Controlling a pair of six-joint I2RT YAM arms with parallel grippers.
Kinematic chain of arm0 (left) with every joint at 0, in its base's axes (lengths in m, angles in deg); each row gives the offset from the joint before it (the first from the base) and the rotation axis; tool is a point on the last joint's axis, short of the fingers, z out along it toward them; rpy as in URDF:
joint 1: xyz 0 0 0.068 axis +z
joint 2: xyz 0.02 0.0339 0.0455 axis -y
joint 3: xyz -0.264 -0.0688 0 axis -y
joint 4: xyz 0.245 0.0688 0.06 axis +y
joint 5: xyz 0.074 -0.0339 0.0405 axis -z
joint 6: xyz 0.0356 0 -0.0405 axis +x
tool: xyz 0 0 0 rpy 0 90 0
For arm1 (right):
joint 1: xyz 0 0 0.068 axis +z
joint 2: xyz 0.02 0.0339 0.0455 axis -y
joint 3: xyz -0.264 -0.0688 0 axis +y
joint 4: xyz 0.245 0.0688 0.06 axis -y
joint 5: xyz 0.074 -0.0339 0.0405 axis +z
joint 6: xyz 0.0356 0 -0.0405 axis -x
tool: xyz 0 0 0 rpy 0 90 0
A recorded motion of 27 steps. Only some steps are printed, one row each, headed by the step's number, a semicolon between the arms.
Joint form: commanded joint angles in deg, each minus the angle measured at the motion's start. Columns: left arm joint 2, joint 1, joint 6, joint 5, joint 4, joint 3; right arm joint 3, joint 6, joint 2, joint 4, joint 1, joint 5.
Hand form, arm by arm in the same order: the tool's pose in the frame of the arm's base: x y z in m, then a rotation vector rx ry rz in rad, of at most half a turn. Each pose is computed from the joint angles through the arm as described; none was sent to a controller.
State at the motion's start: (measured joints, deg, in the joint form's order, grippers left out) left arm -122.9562 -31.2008 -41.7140 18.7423 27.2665 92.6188; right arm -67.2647 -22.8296 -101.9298 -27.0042 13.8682 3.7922
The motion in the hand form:
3: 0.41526 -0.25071 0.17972 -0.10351 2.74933 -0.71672; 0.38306 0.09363 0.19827 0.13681 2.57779 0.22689
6: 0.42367 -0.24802 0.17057 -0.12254 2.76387 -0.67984; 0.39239 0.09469 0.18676 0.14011 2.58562 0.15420
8: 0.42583 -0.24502 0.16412 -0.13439 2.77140 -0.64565; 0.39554 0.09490 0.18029 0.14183 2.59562 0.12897
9: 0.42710 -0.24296 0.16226 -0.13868 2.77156 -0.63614; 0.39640 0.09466 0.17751 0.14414 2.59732 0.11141
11: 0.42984 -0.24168 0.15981 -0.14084 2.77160 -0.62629; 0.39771 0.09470 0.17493 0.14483 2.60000 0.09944
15: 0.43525 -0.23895 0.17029 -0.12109 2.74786 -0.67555; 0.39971 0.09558 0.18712 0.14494 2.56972 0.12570
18: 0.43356 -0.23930 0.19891 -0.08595 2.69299 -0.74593; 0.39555 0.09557 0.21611 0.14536 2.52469 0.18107
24: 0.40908 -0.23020 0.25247 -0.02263 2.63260 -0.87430; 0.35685 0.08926 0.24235 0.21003 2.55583 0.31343
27: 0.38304 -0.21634 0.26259 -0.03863 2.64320 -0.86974; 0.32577 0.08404 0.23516 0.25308 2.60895 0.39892
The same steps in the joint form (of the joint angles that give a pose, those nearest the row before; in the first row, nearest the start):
3: -4.92 1.14 3.30 -4.15 7.00 10.29; -7.61 2.96 -4.41 1.52 -0.16 -3.53
6: -7.21 1.84 3.66 -5.03 8.06 12.32; -9.11 3.58 -7.40 1.95 -0.07 -6.42
8: -7.91 2.20 3.92 -6.08 8.15 12.24; -9.55 3.76 -8.72 2.04 -0.07 -7.30
9: -8.09 2.46 4.10 -6.35 8.07 12.15; -9.55 3.84 -9.16 2.22 -0.07 -8.00
11: -8.70 2.72 4.36 -6.61 8.15 12.67; -9.73 3.93 -9.69 2.31 -0.07 -8.45
15: -8.44 3.43 5.15 -4.78 8.33 14.25; -10.87 3.76 -8.73 2.13 -0.07 -7.84
18: -5.73 3.43 5.50 -2.93 8.59 15.39; -12.36 3.23 -5.32 0.21 -0.07 -6.26
24: 3.14 3.34 5.86 1.56 10.00 12.25; -7.28 -1.16 3.92 -4.80 -0.07 -1.25
27: 10.09 3.34 5.33 1.38 9.74 4.52; 0.10 -3.88 9.63 -5.51 -0.07 2.53

